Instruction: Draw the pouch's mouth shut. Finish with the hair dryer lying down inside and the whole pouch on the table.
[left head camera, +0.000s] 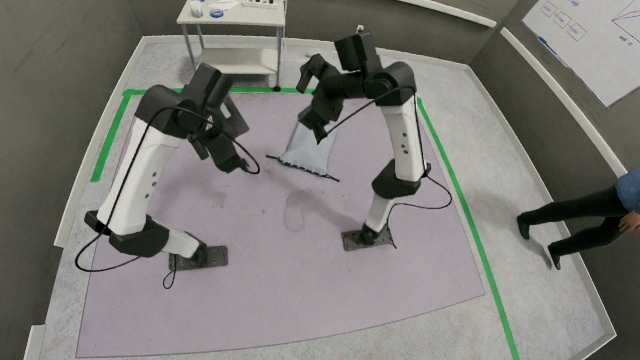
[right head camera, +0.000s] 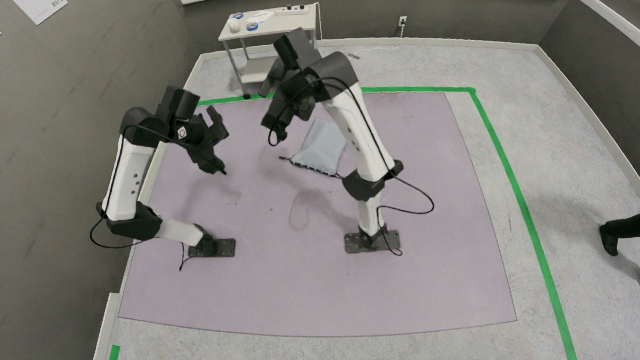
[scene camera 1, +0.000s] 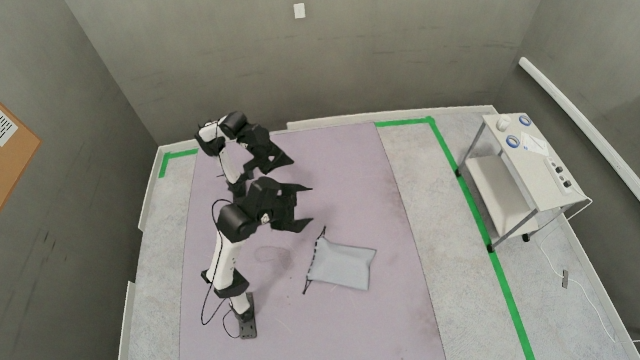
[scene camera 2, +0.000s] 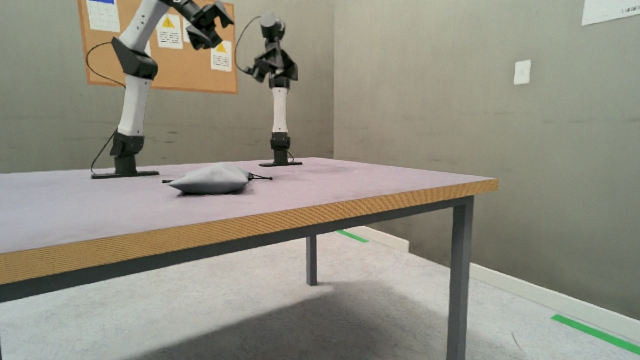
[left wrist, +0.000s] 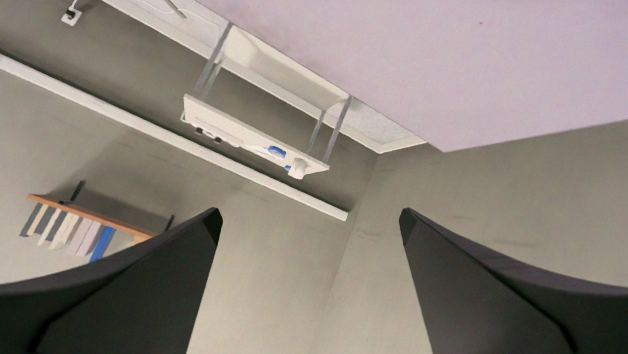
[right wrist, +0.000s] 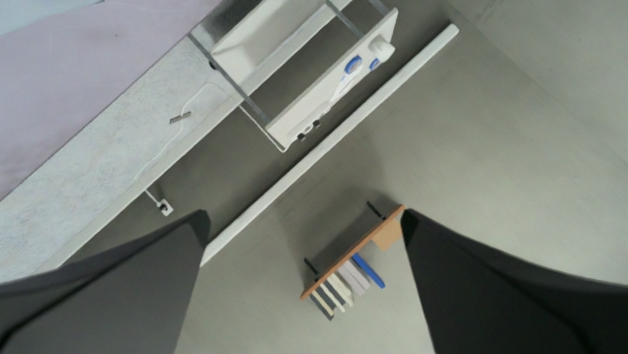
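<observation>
The grey-blue pouch (left head camera: 310, 150) (right head camera: 322, 145) (scene camera 1: 345, 265) (scene camera 2: 215, 179) lies flat on the table, bulging in scene camera 2. Its mouth edge, threaded with black cord, looks wide and slightly rippled. Short cord ends stick out at both sides of the mouth. The hair dryer does not show; the pouch hides whatever is inside. My left gripper (left wrist: 310, 212) (scene camera 1: 278, 167) is open and empty, raised well away from the pouch. My right gripper (right wrist: 305, 214) (scene camera 1: 311, 204) is open and empty, raised above the table near the mouth side, apart from the pouch.
A white cart (left head camera: 235, 19) (scene camera 1: 537, 172) stands on the floor beyond the table, with tape rolls and a power strip on it. The table (scene camera 2: 350, 182) has a wooden edge in front of the pouch in scene camera 2. A person stands at the right in the left head camera.
</observation>
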